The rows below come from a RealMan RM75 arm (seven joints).
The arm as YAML. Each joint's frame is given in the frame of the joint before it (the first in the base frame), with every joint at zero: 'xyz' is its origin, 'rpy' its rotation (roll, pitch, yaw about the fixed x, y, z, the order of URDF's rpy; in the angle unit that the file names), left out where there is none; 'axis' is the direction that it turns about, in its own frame. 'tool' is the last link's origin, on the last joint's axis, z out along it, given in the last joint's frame.
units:
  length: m
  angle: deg
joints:
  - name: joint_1
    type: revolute
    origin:
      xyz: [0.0, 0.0, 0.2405]
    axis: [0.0, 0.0, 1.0]
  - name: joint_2
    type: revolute
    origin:
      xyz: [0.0, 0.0, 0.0]
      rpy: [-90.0, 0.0, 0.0]
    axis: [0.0, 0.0, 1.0]
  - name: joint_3
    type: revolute
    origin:
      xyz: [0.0, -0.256, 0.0]
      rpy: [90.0, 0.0, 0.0]
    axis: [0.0, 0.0, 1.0]
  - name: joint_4
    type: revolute
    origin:
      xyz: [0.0, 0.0, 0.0]
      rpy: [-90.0, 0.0, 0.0]
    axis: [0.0, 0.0, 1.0]
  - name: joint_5
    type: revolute
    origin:
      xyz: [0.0, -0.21, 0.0]
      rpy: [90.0, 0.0, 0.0]
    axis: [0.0, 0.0, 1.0]
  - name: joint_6
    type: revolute
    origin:
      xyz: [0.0, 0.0, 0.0]
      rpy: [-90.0, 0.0, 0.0]
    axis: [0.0, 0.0, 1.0]
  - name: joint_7
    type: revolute
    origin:
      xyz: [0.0, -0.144, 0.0]
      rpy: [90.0, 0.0, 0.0]
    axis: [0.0, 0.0, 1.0]
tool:
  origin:
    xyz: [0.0, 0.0, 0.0]
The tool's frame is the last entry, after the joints.
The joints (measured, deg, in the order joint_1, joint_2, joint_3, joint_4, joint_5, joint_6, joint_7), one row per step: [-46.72, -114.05, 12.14, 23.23, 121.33, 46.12, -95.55]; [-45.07, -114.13, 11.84, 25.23, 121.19, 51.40, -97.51]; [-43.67, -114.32, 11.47, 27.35, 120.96, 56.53, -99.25]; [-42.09, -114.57, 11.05, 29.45, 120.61, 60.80, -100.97]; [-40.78, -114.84, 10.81, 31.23, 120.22, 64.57, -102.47]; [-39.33, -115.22, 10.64, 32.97, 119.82, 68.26, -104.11]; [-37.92, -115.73, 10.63, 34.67, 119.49, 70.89, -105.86]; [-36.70, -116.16, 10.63, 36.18, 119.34, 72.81, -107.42]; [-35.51, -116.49, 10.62, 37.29, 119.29, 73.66, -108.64]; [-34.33, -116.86, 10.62, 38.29, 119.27, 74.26, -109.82]
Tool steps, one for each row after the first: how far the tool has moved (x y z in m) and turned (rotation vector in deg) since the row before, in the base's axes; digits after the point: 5 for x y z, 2 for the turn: [-0.00150, -0.00935, 0.00458, -1.02, -3.07, -1.52]; [0.00057, -0.00880, 0.00473, -0.95, -2.80, -1.77]; [-0.00229, -0.00974, 0.00531, -0.55, -2.48, -0.95]; [-0.00085, -0.00874, 0.00379, -0.67, -2.14, -0.99]; [-0.00153, -0.01003, 0.00261, -0.86, -2.22, -0.75]; [-0.00280, -0.00928, 0.00179, -0.66, -1.83, 0.02]; [-0.00314, -0.00788, 0.00182, -0.50, -1.32, 0.32]; [-0.00539, -0.00690, 0.00158, -0.15, -0.78, 1.01]; [-0.00563, -0.00685, 0.00088, -0.13, -0.74, 1.19]
